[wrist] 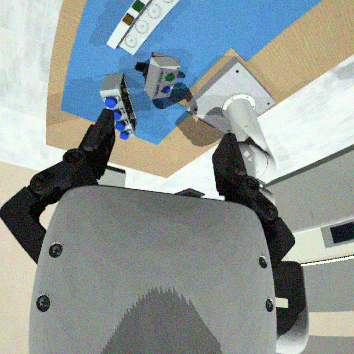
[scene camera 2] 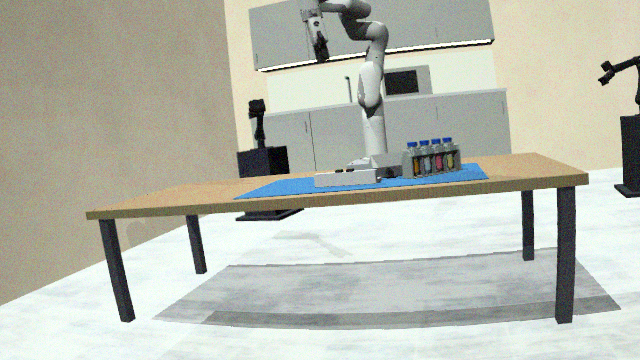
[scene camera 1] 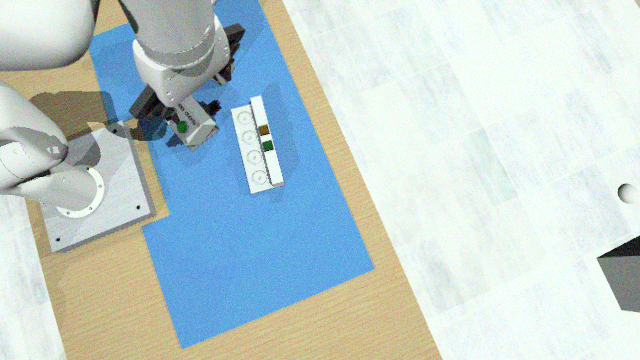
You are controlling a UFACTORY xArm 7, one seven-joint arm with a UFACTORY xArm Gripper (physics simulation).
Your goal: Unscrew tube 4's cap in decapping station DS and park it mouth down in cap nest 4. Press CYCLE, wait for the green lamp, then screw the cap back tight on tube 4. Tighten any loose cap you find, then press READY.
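Places are measured from the arm's base along level axes (x ahead, y left, z up), in metres.
Where they show: gripper, fingertip midpoint: [wrist: 168, 133] [scene camera 2: 323, 61] [scene camera 1: 197, 94]; arm's base, link origin: [wrist: 237, 106] [scene camera 1: 80, 191].
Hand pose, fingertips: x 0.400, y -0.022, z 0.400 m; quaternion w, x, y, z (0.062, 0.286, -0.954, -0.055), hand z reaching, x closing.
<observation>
Things, the pixels of their centre, and the offset from my fingertips. "spot": a spot on its surface instead. Level surfaces: height alone.
- grey rack, body centre: [scene camera 2: 431, 159] [wrist: 120, 107] dy +0.330, dx -0.092, dz -0.389 m
- grey button box, body centre: [scene camera 1: 187, 118] [wrist: 160, 77] [scene camera 2: 385, 164] dy +0.147, dx -0.120, dz -0.399 m
- green button, body centre: [scene camera 1: 182, 127] [wrist: 169, 76] dy +0.117, dx -0.129, dz -0.377 m
- blue button, body centre: [wrist: 165, 88] dy +0.156, dx -0.150, dz -0.377 m
- black fitting, surface spot: [scene camera 1: 214, 106] [wrist: 139, 66] spot: dy +0.178, dx -0.057, dz -0.430 m
- blue mat, surface height: dz -0.441 m
- wooden table, surface height: dz -0.443 m
My gripper [scene camera 1: 197, 97] [scene camera 2: 321, 53] [wrist: 168, 133] is open and empty, high above the table. A grey rack [scene camera 2: 407, 168] [wrist: 114, 83] holds upright tubes with blue caps [scene camera 2: 436, 141] [wrist: 111, 102]; their contents look orange, pale blue, pink and yellow. The arm hides the rack in scene camera 1, and tube numbers are unreadable. A white strip [scene camera 1: 246, 170] [scene camera 2: 346, 179] [wrist: 120, 43] has empty round nests and dark amber and green squares. A grey button box [scene camera 1: 204, 131] [wrist: 156, 75] has a green button [scene camera 1: 182, 127] [wrist: 170, 77] and a blue button [wrist: 166, 90]. A black fitting [scene camera 1: 214, 106] [wrist: 141, 66] sits beside the box.
The strip, box and rack stand on a blue mat [scene camera 1: 250, 250] [scene camera 2: 280, 188] on the wooden table [scene camera 1: 110, 300] [scene camera 2: 150, 200]. The arm's base plate [scene camera 1: 125, 175] [wrist: 220, 82] lies beside the mat. Cabinets [scene camera 2: 460, 120] and other dark arms on pedestals [scene camera 2: 262, 162] stand beyond the table.
</observation>
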